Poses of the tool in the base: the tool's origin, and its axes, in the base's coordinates. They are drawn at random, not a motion.
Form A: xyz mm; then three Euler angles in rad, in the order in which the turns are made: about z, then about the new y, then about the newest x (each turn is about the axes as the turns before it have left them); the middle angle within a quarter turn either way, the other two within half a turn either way.
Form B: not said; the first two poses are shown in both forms.
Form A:
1: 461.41 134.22 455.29 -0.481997 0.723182 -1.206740
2: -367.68 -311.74 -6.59 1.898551 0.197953 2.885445
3: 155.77 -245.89 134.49 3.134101 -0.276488 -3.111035
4: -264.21 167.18 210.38 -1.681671 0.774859 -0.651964
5: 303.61 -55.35 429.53 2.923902 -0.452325 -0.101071
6: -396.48 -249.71 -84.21 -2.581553 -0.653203 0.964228
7: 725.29 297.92 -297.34 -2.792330 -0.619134 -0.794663
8: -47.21 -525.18 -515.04 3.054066 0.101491 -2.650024
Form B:
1:
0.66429 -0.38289 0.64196 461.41
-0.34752 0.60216 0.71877 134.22
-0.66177 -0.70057 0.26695 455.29
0 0 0 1

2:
-0.31563 0.89984 0.30111 -367.68
0.92828 0.35859 -0.09856 -311.74
-0.19666 0.24841 -0.94848 -6.59
0 0 0 1

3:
-0.96199 -0.00085 -0.27307 155.77
0.00721 0.99957 -0.02851 -245.89
0.27298 -0.02939 -0.96157 134.49
0 0 0 1

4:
-0.07906 0.83698 0.54149 -264.21
-0.71013 0.33393 -0.61984 167.18
-0.69962 -0.43353 0.56797 210.38
0 0 0 1

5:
-0.87821 -0.25793 0.40277 303.61
0.19426 -0.96189 -0.19243 -55.35
0.43706 -0.09075 0.89484 429.53
0 0 0 1

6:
-0.67282 0.72586 -0.14294 -396.48
-0.42186 -0.21772 0.88013 -249.71
0.60773 0.65247 0.45270 -84.21
0 0 0 1

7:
-0.76521 -0.14941 0.62620 725.29
-0.27869 -0.79995 -0.53142 297.92
0.58033 -0.58116 0.57049 -297.34
0 0 0 1

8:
-0.99105 0.12470 0.04772 -47.21
0.08697 0.87404 -0.47801 -525.18
-0.10132 -0.46958 -0.87706 -515.04
0 0 0 1

